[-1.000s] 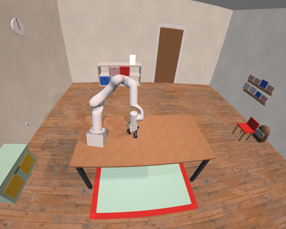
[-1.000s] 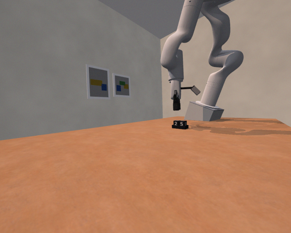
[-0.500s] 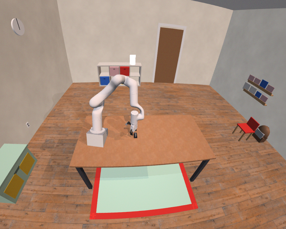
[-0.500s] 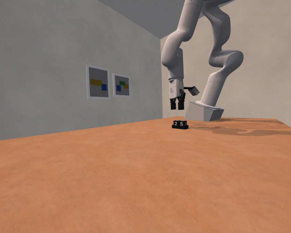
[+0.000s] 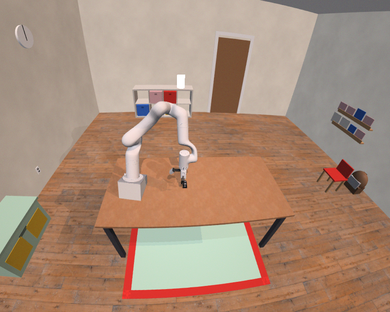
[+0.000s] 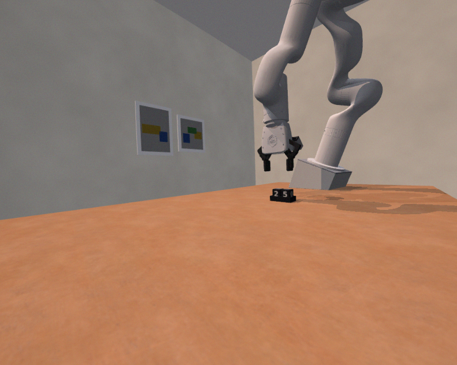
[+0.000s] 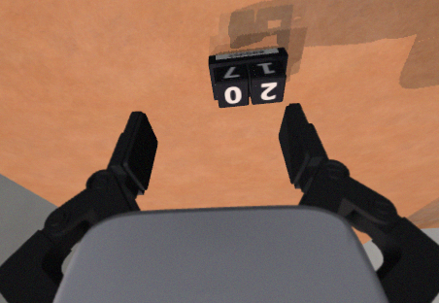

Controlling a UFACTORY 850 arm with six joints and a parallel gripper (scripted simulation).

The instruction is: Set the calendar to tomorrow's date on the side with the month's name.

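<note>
The black cube is 8 cm below my hand, 2 cm ahead of it and 1 cm to the left of it. The rest, counted from my hand: black calendar tray: 10 cm below, 3 cm to the left, 2 cm ahead; then calendar cube: 8 cm below, 4 cm to the left, 3 cm ahead.
</note>
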